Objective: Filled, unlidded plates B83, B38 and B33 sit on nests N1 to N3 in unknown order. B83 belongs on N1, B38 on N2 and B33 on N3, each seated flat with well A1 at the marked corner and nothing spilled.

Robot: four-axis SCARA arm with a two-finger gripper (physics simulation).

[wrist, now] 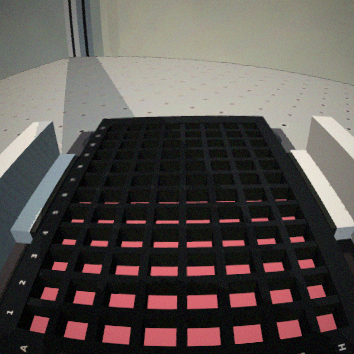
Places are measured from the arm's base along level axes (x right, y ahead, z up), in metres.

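Pixels of known places: gripper, fingertip midpoint: (181,138).
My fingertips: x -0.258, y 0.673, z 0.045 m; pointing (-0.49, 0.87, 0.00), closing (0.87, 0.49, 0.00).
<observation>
Ahead of a thing's pixels: the offset from my fingertips to its top centre. "spot": to the spot under its first point. Level surfaces: height alone.
A black, unlidded well plate @(dx +0.011, dy -0.020, dz -0.006 m) (193,257) fills the middle and bottom of the wrist view. Pink liquid shows in its nearer wells; the well walls hide the bottoms of the farther ones. The letter A and number 1 are at the lower left, H at the lower right. No plate name is readable. My gripper (181,138) is shut on this plate, with one pad against each long side. Parts of a dark grey nest @(spot: dx -0.069, dy +0.009, dz -0.020 m) (81,142) show beside the plate's far end and low at the sides. Which nest it is cannot be told. The other plates do not show.
A pale table top @(dz -0.032 m) (200,90) with small holes stretches behind the plate, crossed by a shadow band at the left. A greenish-grey wall (225,30) stands at the back. Dark vertical strips on a post @(spot: dx -0.429, dy +0.332, dz +0.025 m) (77,30) stand at the back left.
</observation>
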